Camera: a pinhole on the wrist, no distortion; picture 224 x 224 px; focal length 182.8 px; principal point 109.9 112.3 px. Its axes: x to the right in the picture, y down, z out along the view. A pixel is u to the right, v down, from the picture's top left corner.
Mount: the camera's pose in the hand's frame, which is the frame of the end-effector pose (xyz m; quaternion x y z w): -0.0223 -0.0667 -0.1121 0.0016 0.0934 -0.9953 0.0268
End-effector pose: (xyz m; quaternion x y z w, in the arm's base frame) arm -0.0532 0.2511 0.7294 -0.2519 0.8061 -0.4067 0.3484
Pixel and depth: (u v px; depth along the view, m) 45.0 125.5 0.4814
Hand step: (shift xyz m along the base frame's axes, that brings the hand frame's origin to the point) 0.1998 -0.3733 -0.0550
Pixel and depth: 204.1 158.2 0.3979
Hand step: 0.3682 -0.1072 0.1760
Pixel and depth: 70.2 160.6 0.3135
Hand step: 0.1317 -0.2318 0.0731
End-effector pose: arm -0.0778 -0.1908 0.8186 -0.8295 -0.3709 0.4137 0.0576
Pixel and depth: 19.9 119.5 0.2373
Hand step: -0.1158 0.1195 -0.0938
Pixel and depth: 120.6 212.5 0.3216
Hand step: -0.3071 0.1591 0.0296
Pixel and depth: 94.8 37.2 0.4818
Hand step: -0.2648 -0.1078 -0.2805
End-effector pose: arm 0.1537 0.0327 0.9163 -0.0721 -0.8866 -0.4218 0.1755
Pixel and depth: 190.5 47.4 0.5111
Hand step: 0.1332 0.3342 -0.3380
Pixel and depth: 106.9 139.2 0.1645
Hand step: -0.0279 -0.0414 -0.1203
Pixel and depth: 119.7 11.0 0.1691
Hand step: 0.0138 0.0517 -0.0598
